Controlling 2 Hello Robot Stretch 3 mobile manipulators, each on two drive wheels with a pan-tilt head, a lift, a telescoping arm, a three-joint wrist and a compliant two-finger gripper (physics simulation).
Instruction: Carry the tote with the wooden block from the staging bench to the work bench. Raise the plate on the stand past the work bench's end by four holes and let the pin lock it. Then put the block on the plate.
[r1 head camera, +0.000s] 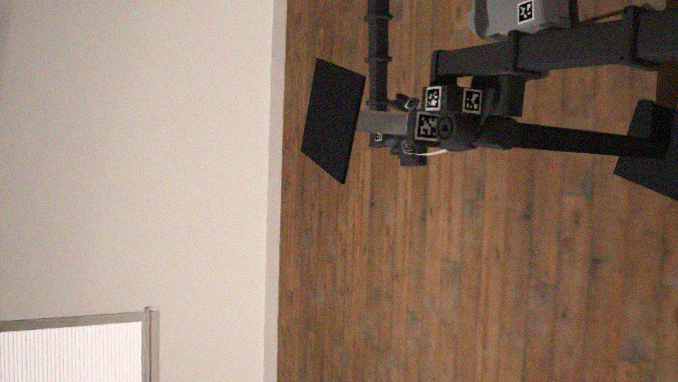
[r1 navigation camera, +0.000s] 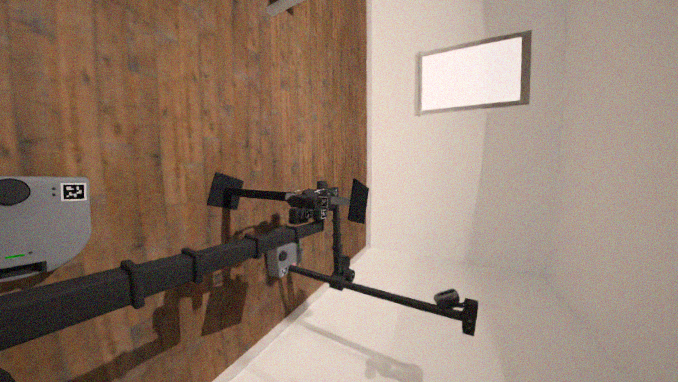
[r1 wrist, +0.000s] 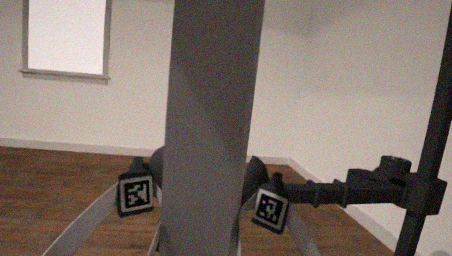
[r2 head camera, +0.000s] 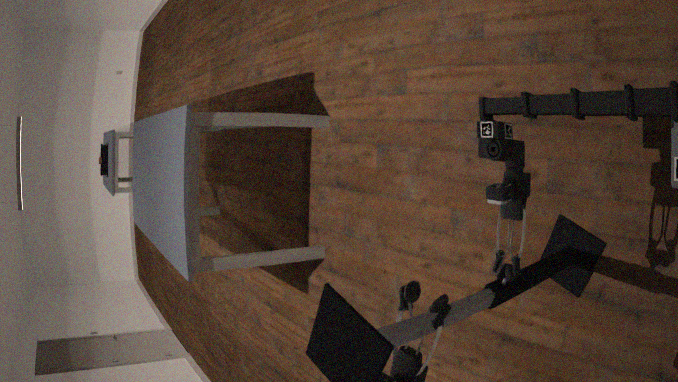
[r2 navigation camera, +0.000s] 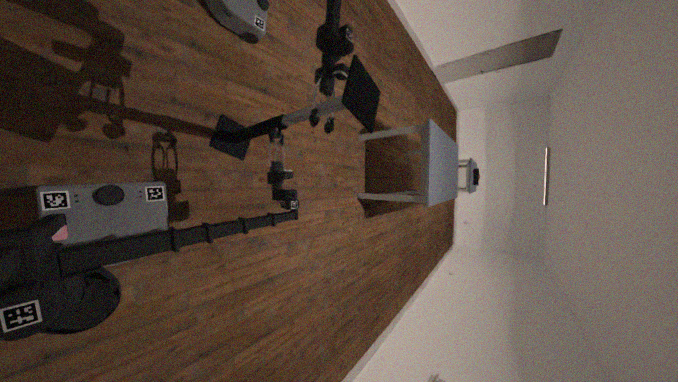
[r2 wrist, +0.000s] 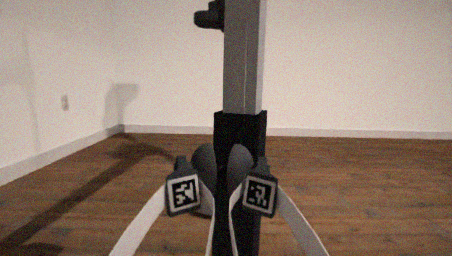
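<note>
The stand's black plate (r1 head camera: 333, 120) (r1 navigation camera: 358, 200) (r2 head camera: 350, 335) (r2 navigation camera: 361, 92) tops a grey inner post (r1 wrist: 215, 75) (r2 head camera: 467, 306) (r2 wrist: 242, 60) that rises from a black sleeve (r1 head camera: 575, 137) (r2 wrist: 240, 130). r1's gripper (r1 wrist: 205, 172) (r2 head camera: 425, 301) is shut on the grey post, with one finger on each side, below the plate. r2's gripper (r2 wrist: 222, 170) (r2 head camera: 508, 265) is shut at the black sleeve on the pin's knob, which the fingers mostly hide. The black tote (r2 head camera: 104, 165) (r2 navigation camera: 475, 176) stands small and far off on the staging bench (r2 head camera: 112, 185); a speck of the wooden block shows in it.
The work bench (r2 head camera: 160, 190) (r2 navigation camera: 442, 165) stands between the stand and the staging bench. r1's base (r1 navigation camera: 45, 220) and r2's base (r2 navigation camera: 135, 215) are on the floor near the stand, whose black foot (r1 navigation camera: 225, 191) (r2 navigation camera: 230, 137) is beneath both arms. Walls show behind.
</note>
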